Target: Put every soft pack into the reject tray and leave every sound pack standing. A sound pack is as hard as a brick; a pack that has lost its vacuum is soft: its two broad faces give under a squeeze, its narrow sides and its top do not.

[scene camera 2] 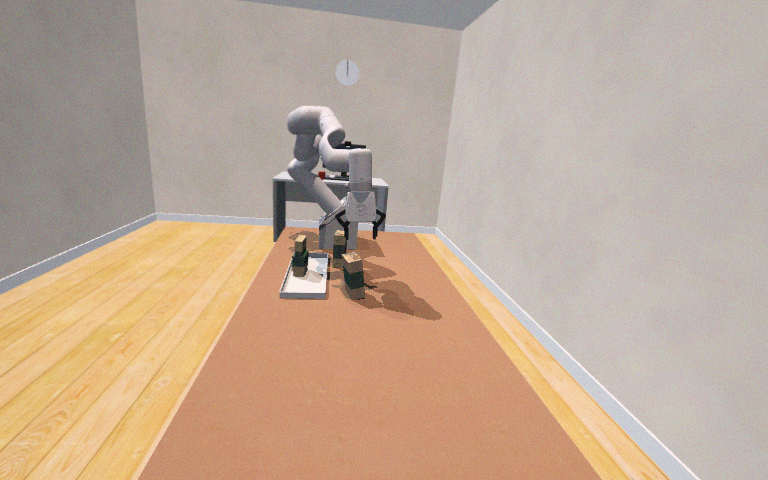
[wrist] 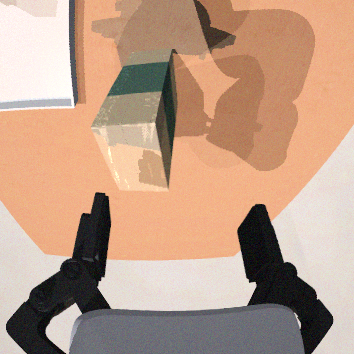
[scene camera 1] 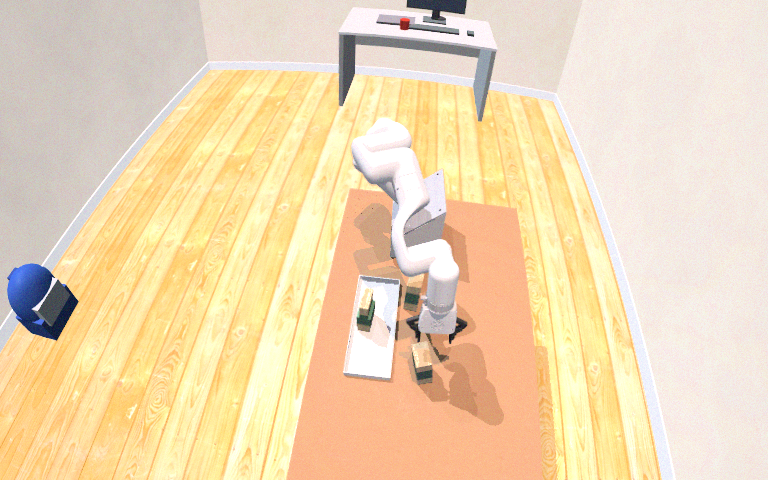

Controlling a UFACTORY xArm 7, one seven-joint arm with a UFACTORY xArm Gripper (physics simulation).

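Where they show: gripper, fingertip midpoint: (scene camera 2: 360,239) (wrist: 180,213) (scene camera 1: 434,339); arm's base, link origin: (scene camera 2: 335,209).
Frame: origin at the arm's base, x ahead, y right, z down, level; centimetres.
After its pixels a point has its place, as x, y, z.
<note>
A tan pack with a dark green band (scene camera 1: 421,362) @(64.4, -13.5, 2.6) (scene camera 2: 353,276) @(65.5, -14.2, 7.9) (wrist: 137,110) @(57.5, -12.6, 3.8) stands upright on the mat, right of the tray's front end. My gripper (scene camera 1: 434,339) @(59.2, -15.6, -3.3) (scene camera 2: 360,236) @(59.2, -15.6, -3.3) (wrist: 180,213) @(59.2, -15.6, -3.3) is wide open and empty. It hangs above and behind this pack, which shows ahead of the fingertips and nearer the left finger in the wrist view. A second banded pack (scene camera 1: 412,294) @(37.1, -6.4, 7.0) (scene camera 2: 339,249) @(37.3, -6.6, 8.5) stands farther back, partly hidden by the arm in scene camera 1. The white reject tray (scene camera 1: 367,377) @(66.8, 1.9, 15.9) (scene camera 2: 303,294) @(66.6, 1.9, 15.2) (wrist: 37,104) @(66.2, 0.4, 15.0) holds banded pack material (scene camera 1: 365,319) @(49.6, 6.8, 8.8) (scene camera 2: 299,263) @(49.8, 7.0, 11.0); I cannot tell whether it is one pack or two overlapping.
The orange-brown mat (scene camera 1: 419,435) @(82.6, -17.9, 16.7) (scene camera 2: 362,384) @(105.9, -19.5, 16.7) lies under the packs and tray. The arm's base (scene camera 1: 433,212) @(9.5, -7.9, -5.9) stands at the back of the mat. A desk (scene camera 1: 419,33) with a monitor is behind it. A blue object (scene camera 1: 33,294) stands at the far left.
</note>
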